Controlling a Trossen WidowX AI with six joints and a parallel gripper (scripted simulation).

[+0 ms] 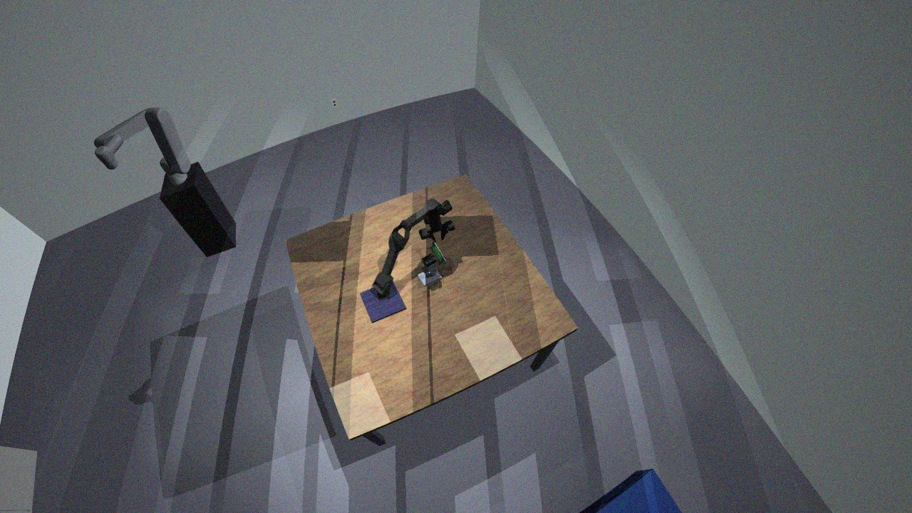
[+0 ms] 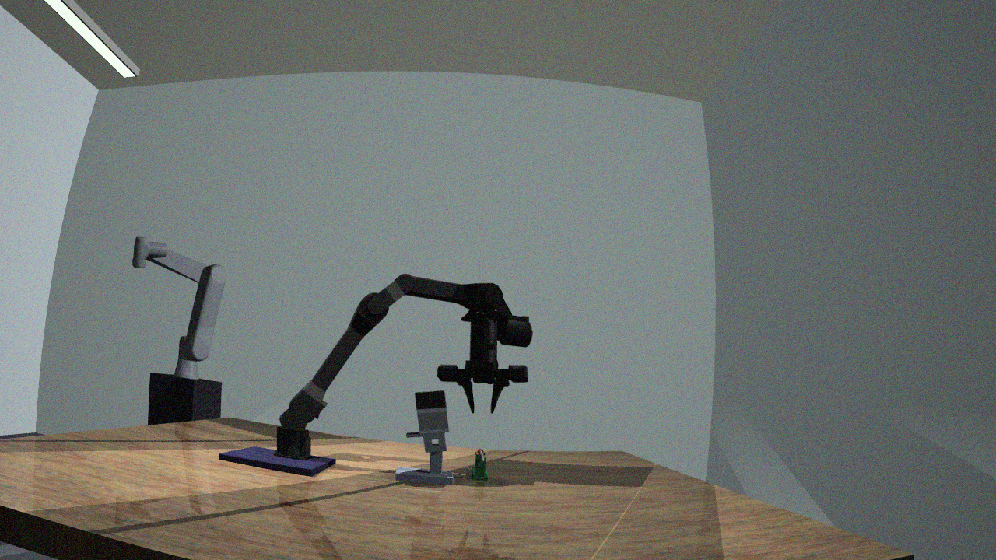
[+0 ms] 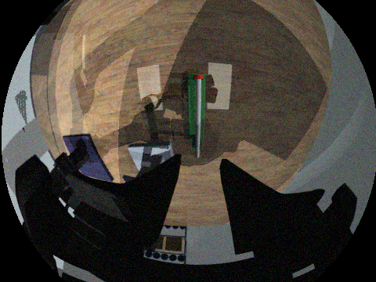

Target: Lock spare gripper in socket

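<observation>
Now: gripper tip 120 mm above the green pin cradle and 10 mm to the right of it. Also, from my gripper tip: grey mount (120 mm to the right, 90 mm below, 90 mm behind); then spare gripper (120 mm to the right, 90 mm behind, 10 mm below).
</observation>
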